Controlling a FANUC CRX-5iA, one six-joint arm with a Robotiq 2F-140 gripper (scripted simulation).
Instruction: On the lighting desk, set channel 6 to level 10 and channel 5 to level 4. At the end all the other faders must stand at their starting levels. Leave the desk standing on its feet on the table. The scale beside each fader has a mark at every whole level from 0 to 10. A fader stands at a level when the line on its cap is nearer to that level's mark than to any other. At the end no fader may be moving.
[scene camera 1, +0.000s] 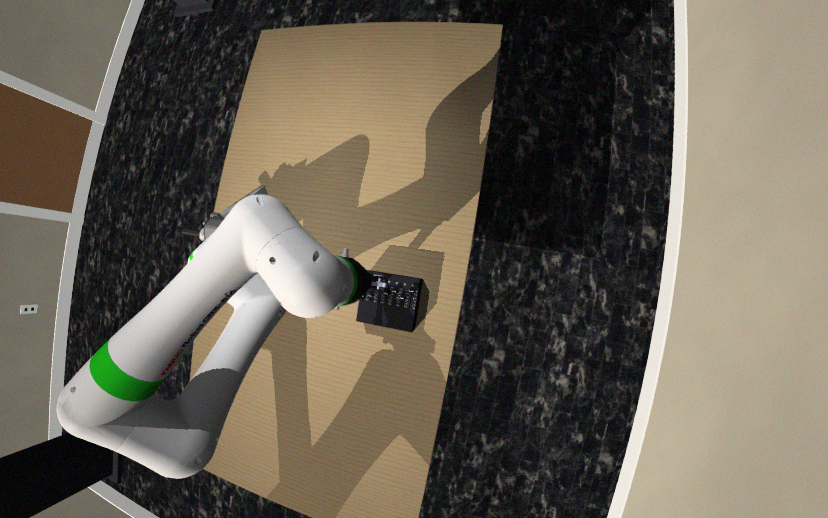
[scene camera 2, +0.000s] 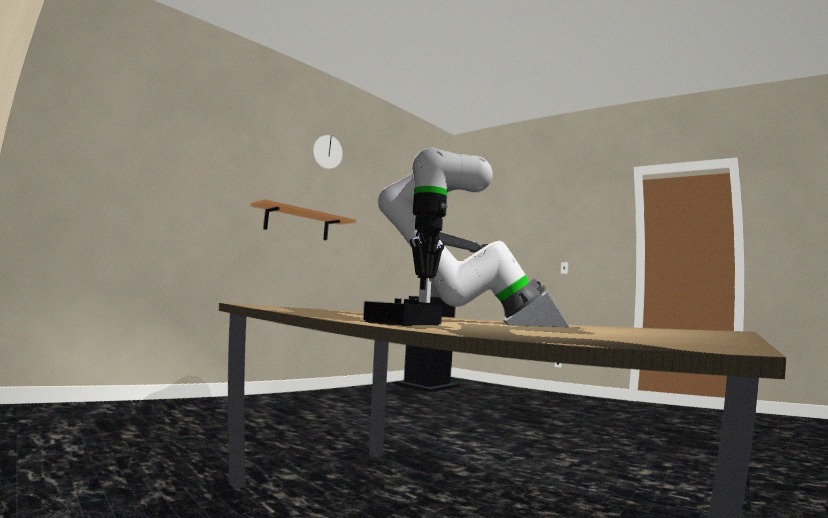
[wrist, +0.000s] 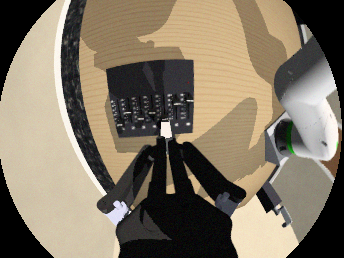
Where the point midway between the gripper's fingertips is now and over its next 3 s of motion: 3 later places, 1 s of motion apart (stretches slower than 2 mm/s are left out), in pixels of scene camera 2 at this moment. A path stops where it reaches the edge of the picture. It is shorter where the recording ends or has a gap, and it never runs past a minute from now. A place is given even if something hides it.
My gripper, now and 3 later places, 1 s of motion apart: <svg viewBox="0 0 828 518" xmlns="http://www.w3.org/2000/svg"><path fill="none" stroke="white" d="M424 302L420 302L421 300L423 289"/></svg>
